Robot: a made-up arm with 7 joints. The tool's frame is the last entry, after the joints.
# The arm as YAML. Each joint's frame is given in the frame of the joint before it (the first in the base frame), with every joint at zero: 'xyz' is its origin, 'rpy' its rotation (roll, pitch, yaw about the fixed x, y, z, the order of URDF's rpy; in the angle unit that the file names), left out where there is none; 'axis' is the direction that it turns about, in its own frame. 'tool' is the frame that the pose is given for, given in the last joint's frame.
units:
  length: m
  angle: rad
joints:
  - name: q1
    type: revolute
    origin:
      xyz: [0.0, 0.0, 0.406]
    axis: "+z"
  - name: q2
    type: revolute
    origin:
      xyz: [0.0, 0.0, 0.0]
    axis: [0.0, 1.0, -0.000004]
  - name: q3
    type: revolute
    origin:
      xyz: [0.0, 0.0, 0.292]
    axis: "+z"
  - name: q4
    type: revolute
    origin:
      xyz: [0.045, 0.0, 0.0]
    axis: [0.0, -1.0, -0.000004]
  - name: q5
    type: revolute
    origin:
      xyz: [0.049, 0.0, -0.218]
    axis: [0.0, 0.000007, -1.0]
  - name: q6
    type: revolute
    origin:
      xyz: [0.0, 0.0, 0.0]
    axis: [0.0, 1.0, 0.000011]
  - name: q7
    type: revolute
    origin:
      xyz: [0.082, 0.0, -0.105]
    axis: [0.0, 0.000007, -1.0]
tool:
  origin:
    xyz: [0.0, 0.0, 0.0]
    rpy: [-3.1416, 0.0, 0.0]
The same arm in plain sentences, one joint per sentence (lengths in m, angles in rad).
The arm has seven revolute joints in a row. What follows holds with every joint at zero, and every direction is one of the base frame's. Joint 1 is mounted 0.406 m along +z from the base frame's origin and turns about +z. Joint 2 is mounted at the same point as joint 1 and turns about +y. Joint 3 is mounted 0.292 m along +z from joint 2 and turns about +z. Joint 4 is mounted 0.045 m along +x from joint 3 and turns about -y. Joint 5 is mounted 0.049 m along +x and 0.218 m along -z from joint 4 and turns about -z. Joint 6 is mounted at the same point as joint 5 and turns about +y. Joint 7 is mounted 0.082 m along +x and 0.105 m along -z from joint 6 and turns about -z. The tool frame, which is the frame that the pose is given for, is mounted at the same point as joint 7; its axes are the base frame's turned by roll 3.1416, pitch 0 and yaw 0 rad (as in URDF: about the fixed x, then y, then z).
